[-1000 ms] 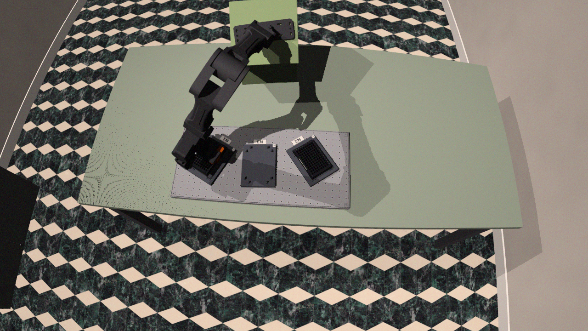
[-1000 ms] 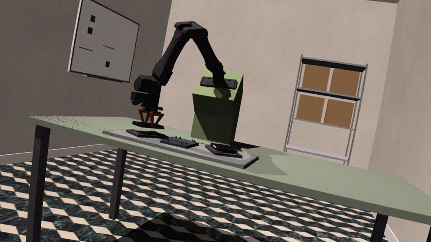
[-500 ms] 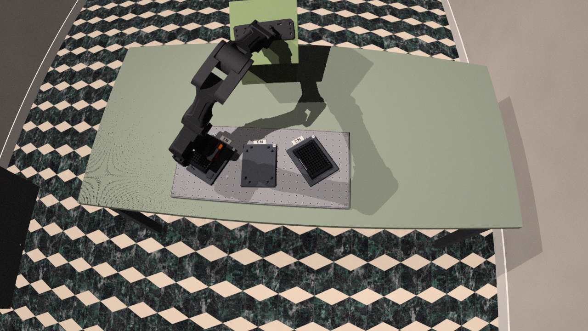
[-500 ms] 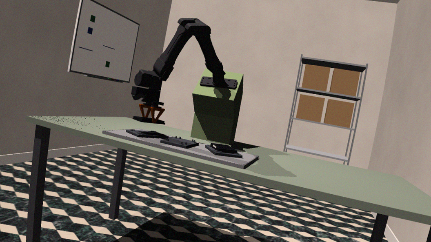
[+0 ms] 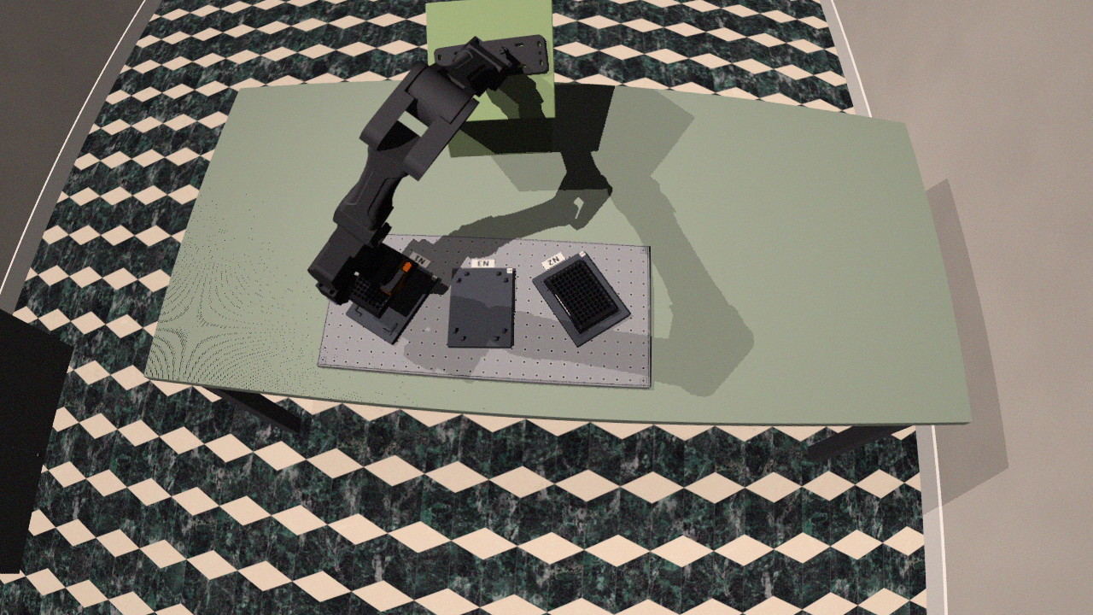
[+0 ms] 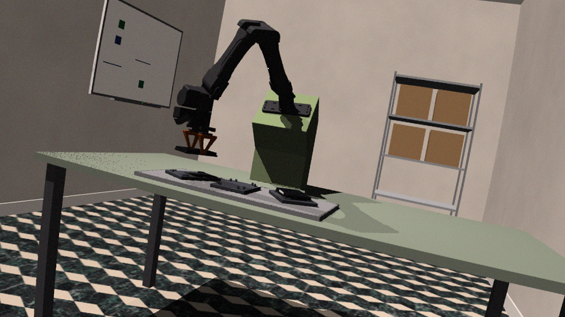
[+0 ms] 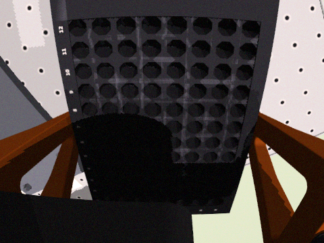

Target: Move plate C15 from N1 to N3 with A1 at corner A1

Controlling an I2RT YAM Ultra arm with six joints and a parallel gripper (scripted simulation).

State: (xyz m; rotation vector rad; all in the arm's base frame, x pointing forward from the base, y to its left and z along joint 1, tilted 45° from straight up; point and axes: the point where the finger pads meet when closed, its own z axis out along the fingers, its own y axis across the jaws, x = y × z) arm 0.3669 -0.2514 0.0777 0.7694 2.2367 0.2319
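The landing nest N3 is 18 cm to the left of my hand, 9 cm below it and 5 cm ahead of it. From my hand the other things lie so: plate nest N1 (9 cm below); N1 label (10 cm below, 8 cm behind, 6 cm to the left).
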